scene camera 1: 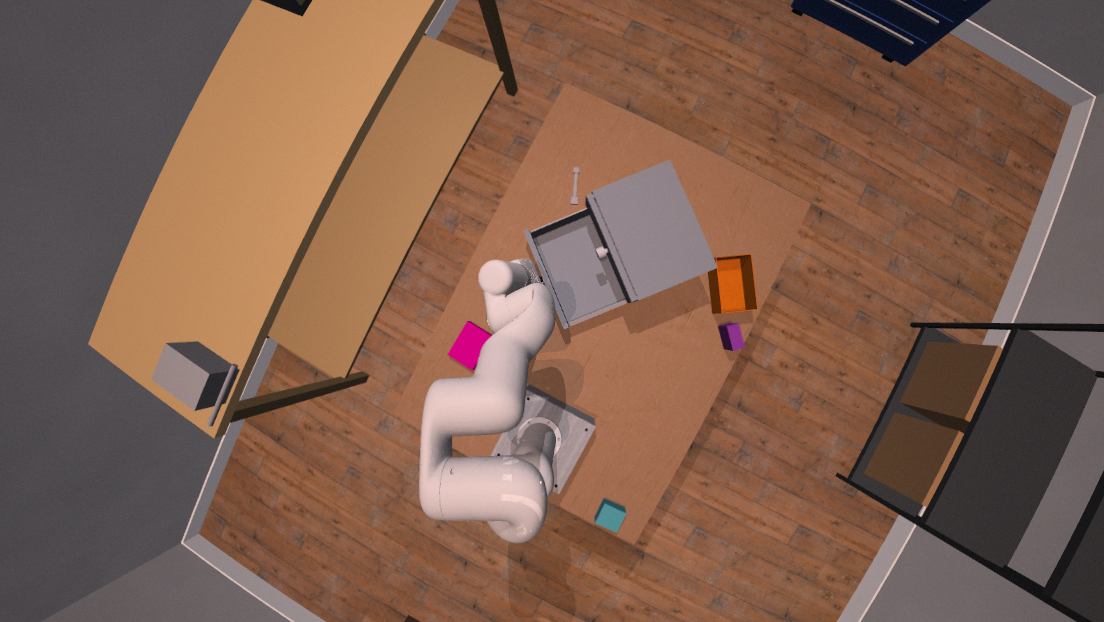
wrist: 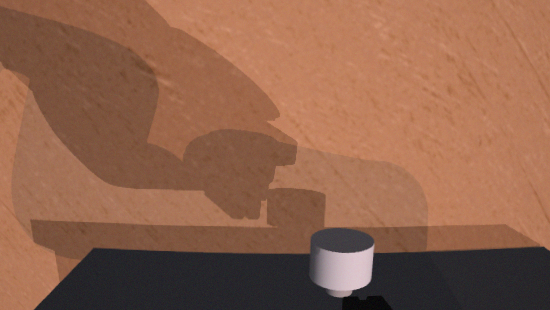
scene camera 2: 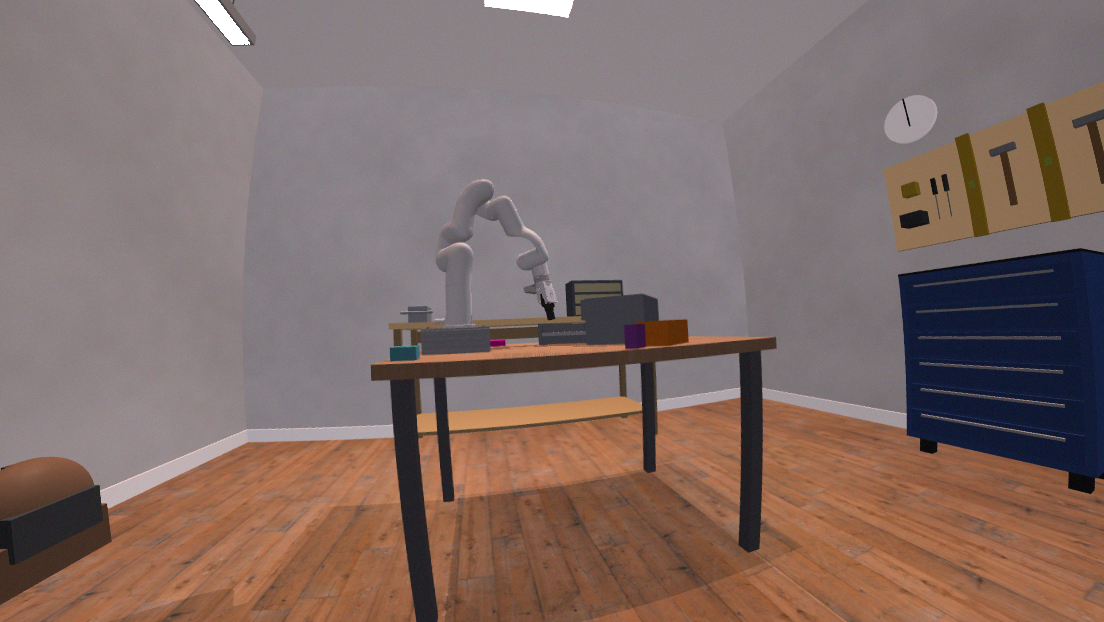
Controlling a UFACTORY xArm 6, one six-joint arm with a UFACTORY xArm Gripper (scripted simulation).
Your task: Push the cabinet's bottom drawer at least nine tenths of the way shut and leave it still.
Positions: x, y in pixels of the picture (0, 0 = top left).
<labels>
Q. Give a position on an orange box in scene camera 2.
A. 666, 332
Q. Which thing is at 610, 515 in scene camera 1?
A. A teal block.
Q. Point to a magenta block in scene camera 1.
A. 466, 349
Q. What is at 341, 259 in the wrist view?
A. A bottom drawer.
</labels>
